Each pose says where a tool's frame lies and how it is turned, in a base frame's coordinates. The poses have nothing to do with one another.
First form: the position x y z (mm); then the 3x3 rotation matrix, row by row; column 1 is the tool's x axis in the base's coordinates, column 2 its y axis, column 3 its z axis. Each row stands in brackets.
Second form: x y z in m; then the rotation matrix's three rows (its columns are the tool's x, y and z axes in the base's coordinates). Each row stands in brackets. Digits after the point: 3 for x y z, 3 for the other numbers.
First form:
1: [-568 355 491], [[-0.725 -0.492 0.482], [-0.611 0.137 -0.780], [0.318 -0.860 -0.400]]
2: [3 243 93], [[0.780 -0.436 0.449], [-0.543 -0.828 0.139], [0.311 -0.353 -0.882]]
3: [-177 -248 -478], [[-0.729 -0.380 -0.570], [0.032 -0.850 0.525], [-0.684 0.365 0.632]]
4: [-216 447 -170], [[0.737 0.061 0.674], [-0.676 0.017 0.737], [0.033 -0.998 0.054]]
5: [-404 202 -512], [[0.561 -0.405 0.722], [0.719 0.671 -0.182], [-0.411 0.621 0.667]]
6: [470 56 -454], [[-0.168 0.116 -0.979], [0.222 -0.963 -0.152], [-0.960 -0.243 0.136]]
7: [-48 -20 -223], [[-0.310 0.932 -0.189], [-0.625 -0.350 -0.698], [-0.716 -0.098 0.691]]
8: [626 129 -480], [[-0.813 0.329 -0.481], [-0.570 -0.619 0.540], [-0.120 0.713 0.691]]
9: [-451 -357 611], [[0.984 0.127 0.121], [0.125 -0.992 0.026], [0.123 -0.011 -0.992]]
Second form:
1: [-0.568 0.355 0.491], [[-0.725 -0.492 0.482], [-0.611 0.137 -0.780], [0.318 -0.860 -0.400]]
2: [0.003 0.243 0.093], [[0.780 -0.436 0.449], [-0.543 -0.828 0.139], [0.311 -0.353 -0.882]]
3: [-0.177 -0.248 -0.478], [[-0.729 -0.380 -0.570], [0.032 -0.850 0.525], [-0.684 0.365 0.632]]
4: [-0.216 0.447 -0.170], [[0.737 0.061 0.674], [-0.676 0.017 0.737], [0.033 -0.998 0.054]]
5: [-0.404 0.202 -0.512], [[0.561 -0.405 0.722], [0.719 0.671 -0.182], [-0.411 0.621 0.667]]
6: [0.470 0.056 -0.454], [[-0.168 0.116 -0.979], [0.222 -0.963 -0.152], [-0.960 -0.243 0.136]]
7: [-0.048 -0.020 -0.223], [[-0.310 0.932 -0.189], [-0.625 -0.350 -0.698], [-0.716 -0.098 0.691]]
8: [0.626 0.129 -0.480], [[-0.813 0.329 -0.481], [-0.570 -0.619 0.540], [-0.120 0.713 0.691]]
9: [-0.451 -0.357 0.611], [[0.984 0.127 0.121], [0.125 -0.992 0.026], [0.123 -0.011 -0.992]]
